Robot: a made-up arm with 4 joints. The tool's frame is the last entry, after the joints. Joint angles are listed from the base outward.
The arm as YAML. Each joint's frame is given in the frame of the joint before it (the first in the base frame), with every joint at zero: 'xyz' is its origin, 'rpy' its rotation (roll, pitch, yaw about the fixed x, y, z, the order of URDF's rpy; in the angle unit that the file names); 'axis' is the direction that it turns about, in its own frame. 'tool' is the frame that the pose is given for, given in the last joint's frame.
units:
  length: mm
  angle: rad
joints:
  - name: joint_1
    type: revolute
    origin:
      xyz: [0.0, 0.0, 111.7]
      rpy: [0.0, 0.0, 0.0]
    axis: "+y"
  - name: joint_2
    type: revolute
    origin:
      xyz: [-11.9, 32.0, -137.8]
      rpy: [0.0, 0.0, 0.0]
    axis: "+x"
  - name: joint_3
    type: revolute
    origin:
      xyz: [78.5, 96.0, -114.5]
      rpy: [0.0, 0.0, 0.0]
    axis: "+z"
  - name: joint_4
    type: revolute
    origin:
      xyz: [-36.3, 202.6, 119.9]
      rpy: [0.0, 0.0, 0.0]
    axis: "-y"
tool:
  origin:
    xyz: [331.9, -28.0, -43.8]
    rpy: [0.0, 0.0, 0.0]
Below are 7 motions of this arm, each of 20 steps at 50 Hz.
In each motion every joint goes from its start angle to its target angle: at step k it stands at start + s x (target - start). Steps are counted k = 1, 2, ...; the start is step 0. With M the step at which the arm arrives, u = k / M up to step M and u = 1 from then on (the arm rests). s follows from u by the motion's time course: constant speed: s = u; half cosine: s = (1 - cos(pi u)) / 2; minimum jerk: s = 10 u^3 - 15 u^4 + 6 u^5.
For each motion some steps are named. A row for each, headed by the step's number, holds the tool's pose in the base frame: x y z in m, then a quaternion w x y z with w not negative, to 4 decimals.
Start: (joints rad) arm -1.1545 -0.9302 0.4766 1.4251
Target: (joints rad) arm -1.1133 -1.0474 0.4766 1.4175
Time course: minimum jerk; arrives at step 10
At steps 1, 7, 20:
1: 0.1646 0.4597 0.0778 0.3428 -0.4038 -0.8048 0.2679
7: 0.2023 0.4551 0.0553 0.3620 -0.4420 -0.7735 0.2744
20: 0.2095 0.4537 0.0506 0.3656 -0.4494 -0.7671 0.2757

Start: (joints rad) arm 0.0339 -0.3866 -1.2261 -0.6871
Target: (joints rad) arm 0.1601 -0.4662 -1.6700 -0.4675
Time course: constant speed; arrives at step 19
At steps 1, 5, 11, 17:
1: 0.2798 -0.0896 -0.2432 0.7850 0.0295 0.1725 -0.5942
5: 0.2613 -0.1174 -0.2253 0.7637 0.0168 0.1433 -0.6293
11: 0.2285 -0.1546 -0.1952 0.7280 -0.0061 0.0987 -0.6784
17: 0.1907 -0.1851 -0.1613 0.6882 -0.0330 0.0537 -0.7228

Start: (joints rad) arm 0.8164 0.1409 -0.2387 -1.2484
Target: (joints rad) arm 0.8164 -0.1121 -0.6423 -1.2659
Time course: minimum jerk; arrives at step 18
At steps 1, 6, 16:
1: -0.2151 0.3339 -0.2751 0.5006 0.0936 0.8546 -0.1014
6: -0.2185 0.3126 -0.2952 0.4980 0.0771 0.8511 -0.1477
16: -0.2244 0.2187 -0.3571 0.4939 0.0192 0.8096 -0.3167

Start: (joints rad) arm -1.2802 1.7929 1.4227 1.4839
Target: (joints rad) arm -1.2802 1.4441 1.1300 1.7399
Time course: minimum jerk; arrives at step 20
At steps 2, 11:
2: 0.0254 -0.3266 -0.0010 0.4112 -0.6304 0.5609 -0.3448
11: -0.0247 -0.3095 0.0110 0.3499 -0.6414 0.6125 -0.3016

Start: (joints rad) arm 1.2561 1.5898 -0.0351 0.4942
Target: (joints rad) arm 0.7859 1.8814 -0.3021 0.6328
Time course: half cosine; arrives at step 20
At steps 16, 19, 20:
16: 0.2470 -0.1779 -0.1554 0.5797 0.5379 0.1723 -0.5873
19: 0.2491 -0.1830 -0.1541 0.5720 0.5477 0.1662 -0.5876
20: 0.2493 -0.1833 -0.1540 0.5715 0.5483 0.1658 -0.5875

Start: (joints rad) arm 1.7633 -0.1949 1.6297 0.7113
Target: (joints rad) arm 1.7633 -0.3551 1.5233 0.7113
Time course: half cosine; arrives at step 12
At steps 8, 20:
8: -0.0437 0.4169 0.2250 0.5551 0.6163 0.4492 0.3321
20: -0.0617 0.4237 0.2218 0.5548 0.6000 0.4631 0.3431

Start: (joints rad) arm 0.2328 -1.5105 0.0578 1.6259
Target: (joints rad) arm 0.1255 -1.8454 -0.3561 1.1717
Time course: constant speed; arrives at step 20
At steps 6, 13, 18, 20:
6: 0.0266 0.3536 -0.3212 0.5391 -0.4955 -0.4351 0.5239
13: 0.1137 0.3064 -0.3462 0.4946 -0.6015 -0.4228 0.4635
18: 0.1742 0.2711 -0.3444 0.4590 -0.6666 -0.4193 0.4114
20: 0.1972 0.2573 -0.3394 0.4441 -0.6899 -0.4191 0.3888

